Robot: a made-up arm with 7 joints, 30 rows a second.
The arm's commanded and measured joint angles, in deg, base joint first. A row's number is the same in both.
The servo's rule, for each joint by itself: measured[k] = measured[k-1] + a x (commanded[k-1-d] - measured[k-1]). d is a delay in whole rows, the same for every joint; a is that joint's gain. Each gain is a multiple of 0.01, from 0.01 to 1. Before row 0 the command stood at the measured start. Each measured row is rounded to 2 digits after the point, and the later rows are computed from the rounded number. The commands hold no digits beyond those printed.
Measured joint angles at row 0:
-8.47, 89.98, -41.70, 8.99, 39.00, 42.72, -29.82
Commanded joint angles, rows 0 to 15:
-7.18, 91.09, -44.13, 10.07, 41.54, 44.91, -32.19
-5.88, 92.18, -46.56, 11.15, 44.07, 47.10, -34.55
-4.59, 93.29, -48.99, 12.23, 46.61, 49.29, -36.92
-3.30, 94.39, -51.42, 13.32, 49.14, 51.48, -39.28
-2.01, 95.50, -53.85, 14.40, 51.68, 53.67, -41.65
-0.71, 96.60, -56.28, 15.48, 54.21, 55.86, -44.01
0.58, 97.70, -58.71, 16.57, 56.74, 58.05, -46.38
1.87, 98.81, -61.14, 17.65, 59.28, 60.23, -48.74
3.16, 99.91, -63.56, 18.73, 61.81, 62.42, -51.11
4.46, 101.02, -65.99, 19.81, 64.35, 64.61, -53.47
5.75, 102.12, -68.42, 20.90, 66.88, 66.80, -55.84
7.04, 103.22, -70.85, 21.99, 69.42, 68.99, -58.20
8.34, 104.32, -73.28, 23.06, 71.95, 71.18, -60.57
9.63, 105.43, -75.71, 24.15, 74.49, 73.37, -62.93
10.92, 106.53, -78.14, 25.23, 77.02, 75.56, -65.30
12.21, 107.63, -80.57, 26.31, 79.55, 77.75, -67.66
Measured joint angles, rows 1 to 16:
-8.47, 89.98, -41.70, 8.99, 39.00, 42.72, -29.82
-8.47, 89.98, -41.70, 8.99, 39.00, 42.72, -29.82
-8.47, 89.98, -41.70, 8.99, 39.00, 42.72, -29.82
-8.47, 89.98, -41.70, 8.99, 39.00, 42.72, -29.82
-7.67, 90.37, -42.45, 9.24, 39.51, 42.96, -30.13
-6.56, 91.00, -43.72, 9.68, 40.42, 43.42, -30.70
-5.34, 91.80, -45.35, 10.27, 41.66, 44.07, -31.51
-4.08, 92.71, -47.23, 10.97, 43.16, 44.89, -32.52
-2.80, 93.69, -49.28, 11.76, 44.86, 45.86, -33.71
-1.50, 94.71, -51.45, 12.62, 46.73, 46.96, -35.05
-0.21, 95.76, -53.70, 13.53, 48.73, 48.18, -36.52
1.08, 96.83, -56.01, 14.48, 50.84, 49.51, -38.11
2.37, 97.91, -58.35, 15.46, 53.03, 50.93, -39.80
3.67, 99.00, -60.72, 16.46, 55.29, 52.43, -41.58
4.96, 100.09, -63.11, 17.48, 57.61, 54.01, -43.43
6.25, 101.19, -65.51, 18.52, 59.97, 55.66, -45.35
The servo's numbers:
d 4
a 0.62 0.35 0.31 0.23 0.20 0.11 0.13

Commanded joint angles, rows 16 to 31:
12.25, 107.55, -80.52, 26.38, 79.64, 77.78, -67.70
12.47, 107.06, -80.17, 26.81, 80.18, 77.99, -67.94
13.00, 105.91, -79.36, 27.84, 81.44, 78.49, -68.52
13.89, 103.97, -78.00, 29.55, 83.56, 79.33, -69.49
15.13, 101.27, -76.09, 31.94, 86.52, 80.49, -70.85
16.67, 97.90, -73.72, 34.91, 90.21, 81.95, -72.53
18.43, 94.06, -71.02, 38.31, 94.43, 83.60, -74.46
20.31, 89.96, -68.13, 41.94, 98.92, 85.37, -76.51
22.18, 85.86, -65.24, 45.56, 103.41, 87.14, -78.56
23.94, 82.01, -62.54, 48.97, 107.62, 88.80, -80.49
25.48, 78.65, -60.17, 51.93, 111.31, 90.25, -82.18
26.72, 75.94, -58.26, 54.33, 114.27, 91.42, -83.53
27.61, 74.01, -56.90, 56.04, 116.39, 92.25, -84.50
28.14, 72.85, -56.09, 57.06, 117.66, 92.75, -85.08
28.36, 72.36, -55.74, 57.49, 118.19, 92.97, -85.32
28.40, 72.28, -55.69, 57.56, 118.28, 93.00, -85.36
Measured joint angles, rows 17 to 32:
7.55, 102.29, -67.92, 19.56, 62.37, 57.37, -47.33
8.84, 103.39, -70.33, 20.62, 64.79, 59.13, -49.36
10.13, 104.49, -72.75, 21.68, 67.24, 60.94, -51.43
11.42, 105.59, -75.17, 22.74, 69.70, 62.79, -53.54
11.93, 106.28, -76.83, 23.58, 71.69, 64.44, -55.38
12.26, 106.55, -77.87, 24.32, 73.39, 65.93, -57.01
12.72, 106.33, -78.33, 25.13, 75.00, 67.31, -58.51
13.45, 105.50, -78.23, 26.15, 76.71, 68.63, -59.94
14.49, 104.02, -77.57, 27.48, 78.67, 69.93, -61.36
15.84, 101.88, -76.38, 29.19, 80.98, 71.25, -62.81
17.45, 99.14, -74.72, 31.29, 83.67, 72.61, -64.32
19.22, 95.93, -72.68, 33.74, 86.72, 74.01, -65.90
21.06, 92.41, -70.37, 36.46, 90.06, 75.45, -67.55
22.85, 88.77, -67.94, 39.34, 93.57, 76.92, -69.23
24.48, 85.23, -65.53, 42.24, 97.12, 78.39, -70.91
25.87, 81.98, -63.28, 45.02, 100.55, 79.82, -72.55

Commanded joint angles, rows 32 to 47:
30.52, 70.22, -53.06, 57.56, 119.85, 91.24, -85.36
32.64, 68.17, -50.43, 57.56, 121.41, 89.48, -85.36
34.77, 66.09, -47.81, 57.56, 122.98, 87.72, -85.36
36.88, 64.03, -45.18, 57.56, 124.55, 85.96, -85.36
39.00, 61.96, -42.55, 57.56, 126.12, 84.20, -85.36
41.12, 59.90, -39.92, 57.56, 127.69, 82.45, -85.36
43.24, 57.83, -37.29, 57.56, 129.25, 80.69, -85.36
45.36, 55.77, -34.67, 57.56, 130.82, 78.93, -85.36
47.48, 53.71, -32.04, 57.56, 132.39, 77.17, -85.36
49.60, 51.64, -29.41, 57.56, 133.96, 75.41, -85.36
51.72, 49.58, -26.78, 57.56, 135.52, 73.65, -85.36
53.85, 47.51, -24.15, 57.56, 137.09, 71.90, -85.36
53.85, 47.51, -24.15, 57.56, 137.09, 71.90, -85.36
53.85, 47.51, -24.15, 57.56, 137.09, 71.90, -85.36
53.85, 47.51, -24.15, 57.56, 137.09, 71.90, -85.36
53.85, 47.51, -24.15, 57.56, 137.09, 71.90, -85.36
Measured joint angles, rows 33 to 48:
26.95, 79.19, -61.30, 47.55, 103.72, 81.19, -74.10
27.69, 76.97, -59.68, 49.74, 106.51, 82.46, -75.53
28.11, 75.36, -58.46, 51.52, 108.85, 83.62, -76.80
28.29, 74.28, -57.60, 52.91, 110.74, 84.65, -77.91
29.67, 72.86, -56.19, 53.98, 112.56, 85.37, -78.88
31.51, 71.22, -54.40, 54.80, 114.33, 85.82, -79.72
33.53, 69.42, -52.36, 55.43, 116.06, 86.03, -80.45
35.61, 67.53, -50.13, 55.92, 117.76, 86.02, -81.09
37.71, 65.58, -47.78, 56.30, 119.43, 85.82, -81.65
39.82, 63.59, -45.34, 56.59, 121.08, 85.45, -82.13
41.94, 61.57, -42.84, 56.81, 122.71, 84.93, -82.55
44.06, 59.54, -40.31, 56.98, 124.33, 84.27, -82.92
46.18, 57.50, -37.75, 57.11, 125.94, 83.49, -83.24
48.30, 55.45, -35.16, 57.21, 127.54, 82.60, -83.52
50.42, 53.40, -32.56, 57.29, 129.14, 81.62, -83.76
52.55, 51.34, -29.95, 57.35, 130.73, 80.55, -83.97

